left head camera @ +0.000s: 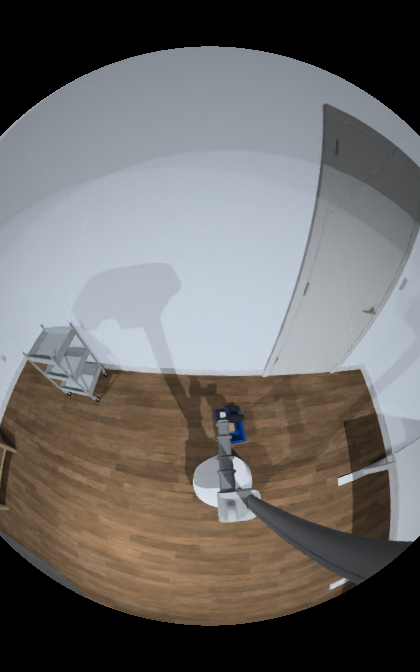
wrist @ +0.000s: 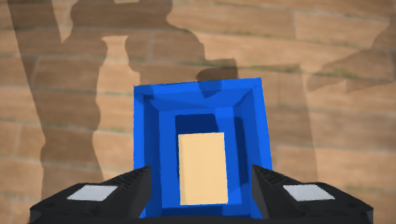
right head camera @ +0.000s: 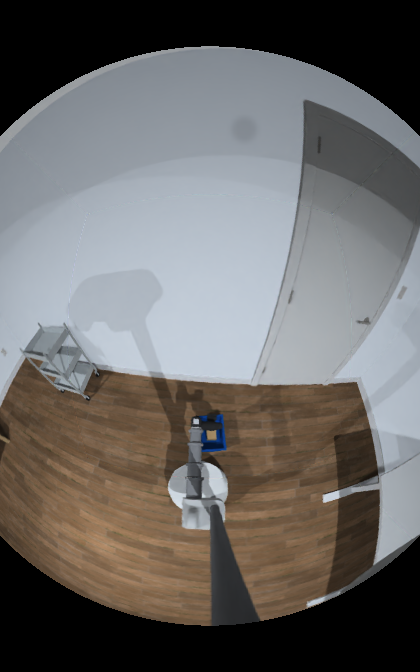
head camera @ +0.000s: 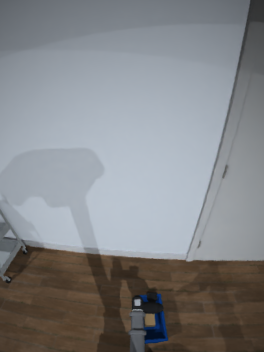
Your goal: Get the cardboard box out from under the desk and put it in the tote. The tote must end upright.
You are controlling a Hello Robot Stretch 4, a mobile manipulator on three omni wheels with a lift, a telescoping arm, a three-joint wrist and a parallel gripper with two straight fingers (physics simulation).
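Frame: origin at the robot's base, x up, y right, z ahead, level; metres.
Seen in the pictures: gripper, fingertip midpoint: [wrist: 201, 180].
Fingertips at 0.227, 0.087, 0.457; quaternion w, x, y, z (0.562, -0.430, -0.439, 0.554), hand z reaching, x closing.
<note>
A point is followed by its place in that frame, as x, y, z.
The tan cardboard box [wrist: 203, 169] {0.041, 0.089, 0.456} [head camera: 150, 320] {0.040, 0.093, 0.429} [left head camera: 231, 428] {0.040, 0.106, 0.421} [right head camera: 211, 435] lies inside the blue tote, on its bottom and apart from the walls that show. The blue tote [wrist: 266, 135] {0.093, 0.181, 0.508} [head camera: 163, 330] {0.055, 0.180, 0.364} [left head camera: 242, 433] {0.071, 0.185, 0.364} [right head camera: 224, 440] stands upright on the wooden floor. My gripper [wrist: 201, 180] {0.227, 0.087, 0.457} is open and empty, and it is above the tote, with the box lying below and between its spread fingers in the wrist view. The near wall of the tote is partly hidden by the gripper in the wrist view.
A grey wheeled cart [left head camera: 64, 356] {0.371, -1.483, 0.930} [right head camera: 59, 356] stands at the left by the wall. A closed door [head camera: 235, 190] {0.852, 0.650, 0.924} [left head camera: 345, 250] {1.290, 0.728, 0.918} [right head camera: 330, 250] is at the right. White legs [left head camera: 352, 477] [right head camera: 345, 492] lie low at the right. A wooden frame [left head camera: 4, 446] {0.168, -2.360, -0.215} shows at the far left edge.
</note>
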